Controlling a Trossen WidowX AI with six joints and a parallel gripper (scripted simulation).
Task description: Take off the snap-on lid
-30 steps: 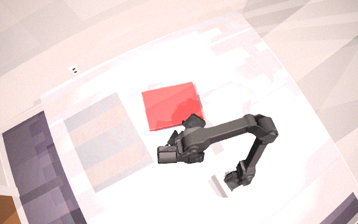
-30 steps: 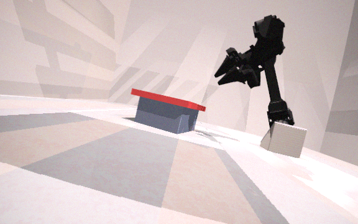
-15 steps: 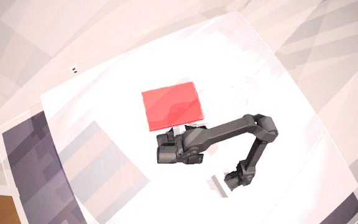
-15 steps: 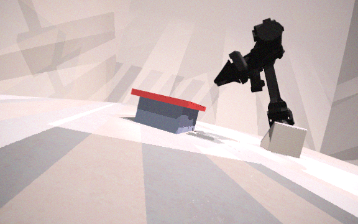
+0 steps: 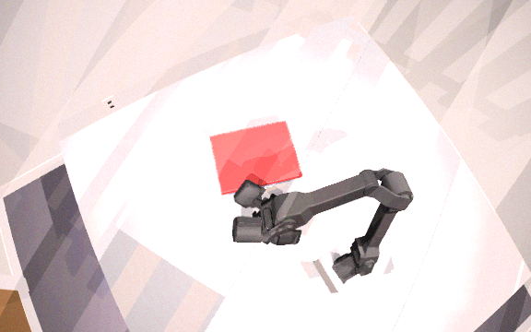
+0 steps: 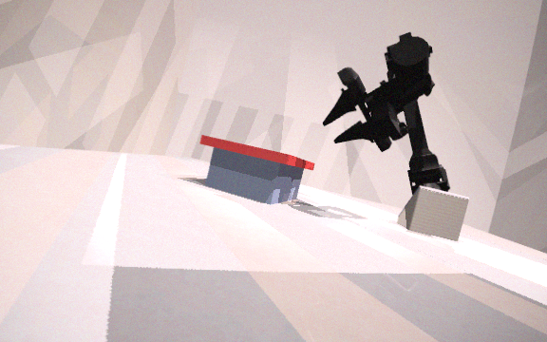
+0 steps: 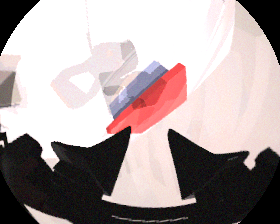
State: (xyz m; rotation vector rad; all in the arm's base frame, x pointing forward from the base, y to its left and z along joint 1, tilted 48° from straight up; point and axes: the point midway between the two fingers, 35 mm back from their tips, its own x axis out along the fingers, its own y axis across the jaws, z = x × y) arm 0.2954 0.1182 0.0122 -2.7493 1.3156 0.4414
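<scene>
My gripper tip is now 12 cm short of the red lid, 7 cm above it and 5 cm to the left of it. Round my gripper tip: blue-grey storage box (12 cm below, 12 cm ahead, 5 cm to the right).
</scene>
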